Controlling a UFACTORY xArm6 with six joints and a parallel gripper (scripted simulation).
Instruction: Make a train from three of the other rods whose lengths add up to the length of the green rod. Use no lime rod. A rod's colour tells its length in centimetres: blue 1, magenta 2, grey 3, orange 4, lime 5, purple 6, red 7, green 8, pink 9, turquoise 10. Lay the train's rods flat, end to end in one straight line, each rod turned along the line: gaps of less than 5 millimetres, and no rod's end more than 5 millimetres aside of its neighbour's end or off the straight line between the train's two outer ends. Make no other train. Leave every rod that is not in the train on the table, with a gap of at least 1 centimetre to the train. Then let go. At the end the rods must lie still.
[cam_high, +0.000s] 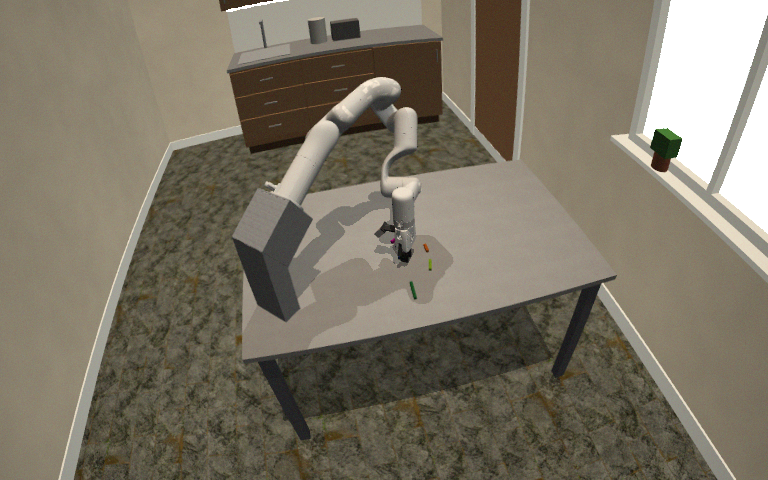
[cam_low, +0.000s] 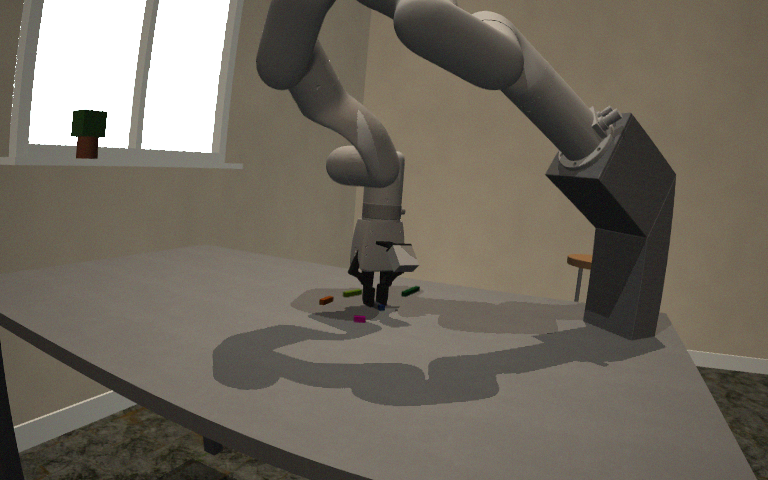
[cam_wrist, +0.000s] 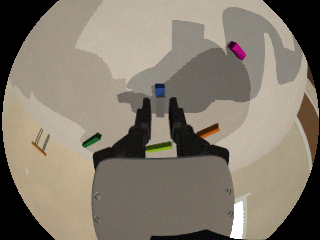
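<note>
The grey rod lies 20 mm below my hand. From my hand the other things lie so: lime rod (100 mm ahead, 20 mm to the right, 20 mm below); then blue rod (20 mm below, 20 mm behind, 10 mm to the left); then orange rod (70 mm to the left, 70 mm ahead, 20 mm below).
</note>
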